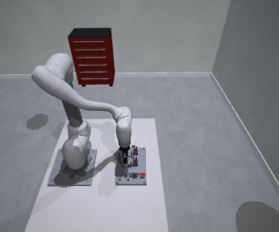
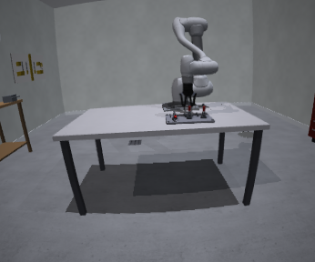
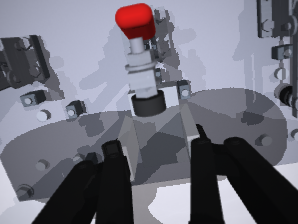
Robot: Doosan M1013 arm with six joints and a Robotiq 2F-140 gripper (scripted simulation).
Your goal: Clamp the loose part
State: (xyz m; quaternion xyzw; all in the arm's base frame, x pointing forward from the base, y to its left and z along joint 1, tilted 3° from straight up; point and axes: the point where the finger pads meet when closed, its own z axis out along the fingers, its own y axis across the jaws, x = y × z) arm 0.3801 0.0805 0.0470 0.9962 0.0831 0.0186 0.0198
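The grey loose part lies 3 cm below my hand. The rest, counted from my hand: grey fixture plate 4 cm ahead, 5 cm below.
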